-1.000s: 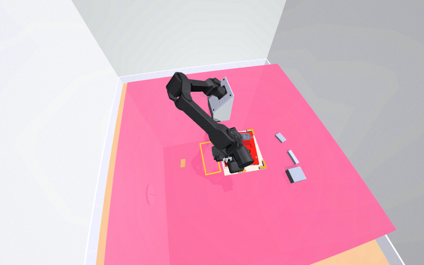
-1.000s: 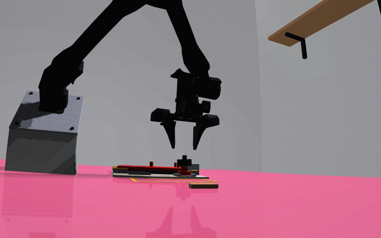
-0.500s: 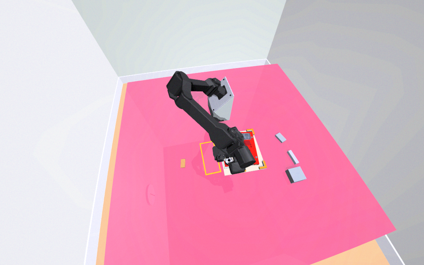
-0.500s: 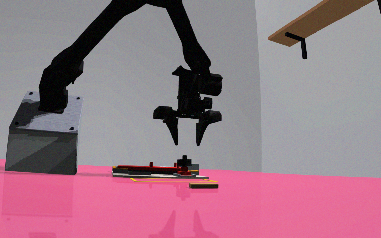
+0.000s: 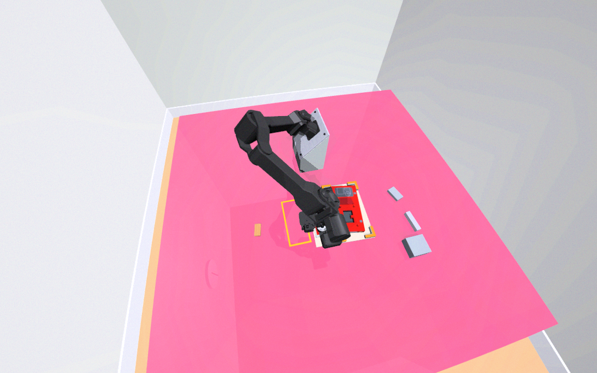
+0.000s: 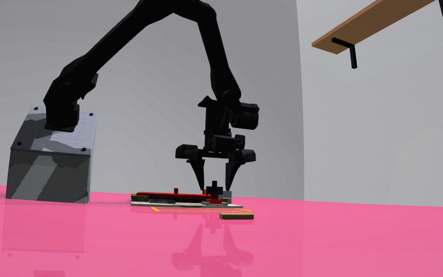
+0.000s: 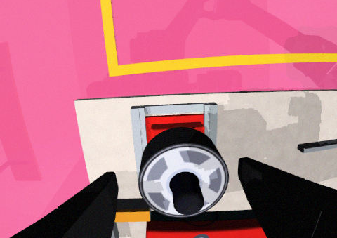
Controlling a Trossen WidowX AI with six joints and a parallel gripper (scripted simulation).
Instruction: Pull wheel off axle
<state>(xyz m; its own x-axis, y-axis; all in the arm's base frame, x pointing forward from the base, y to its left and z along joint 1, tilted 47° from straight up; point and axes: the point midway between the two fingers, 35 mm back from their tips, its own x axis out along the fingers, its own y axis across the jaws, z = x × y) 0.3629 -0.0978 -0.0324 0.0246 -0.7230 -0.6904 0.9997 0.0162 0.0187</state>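
My gripper tip is now right at the dark wheel. The rest, counted from my gripper tip: small wooden block 5 cm behind, 24 cm to the right, 3 cm below.
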